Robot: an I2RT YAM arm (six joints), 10 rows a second.
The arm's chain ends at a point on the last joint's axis. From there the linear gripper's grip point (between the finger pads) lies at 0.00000 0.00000 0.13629 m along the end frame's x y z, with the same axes.
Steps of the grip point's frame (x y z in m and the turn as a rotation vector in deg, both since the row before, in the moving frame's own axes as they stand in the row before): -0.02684 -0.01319 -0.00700 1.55 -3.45 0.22; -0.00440 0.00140 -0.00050 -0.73 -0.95 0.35; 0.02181 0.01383 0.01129 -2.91 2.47 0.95; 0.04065 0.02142 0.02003 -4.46 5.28 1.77; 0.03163 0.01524 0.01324 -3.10 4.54 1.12; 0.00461 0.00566 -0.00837 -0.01 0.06 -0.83; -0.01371 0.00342 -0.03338 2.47 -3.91 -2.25; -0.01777 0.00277 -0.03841 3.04 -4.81 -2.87; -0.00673 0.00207 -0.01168 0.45 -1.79 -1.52
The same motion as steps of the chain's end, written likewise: -0.01865 -0.00949 -0.00670 1.55 -3.45 0.22; -0.00214 -0.00033 -0.00047 -0.73 -0.95 0.35; 0.01600 0.00686 0.01159 -2.91 2.47 0.95; 0.02829 0.01064 0.02102 -4.46 5.28 1.77; 0.02092 0.00777 0.01387 -3.10 4.54 1.12; 0.00447 0.00564 -0.00837 -0.01 0.06 -0.83; -0.00431 0.00911 -0.03294 2.47 -3.91 -2.25; -0.00617 0.00970 -0.03774 3.04 -4.81 -2.87; -0.00246 0.00308 -0.01161 0.45 -1.79 -1.52
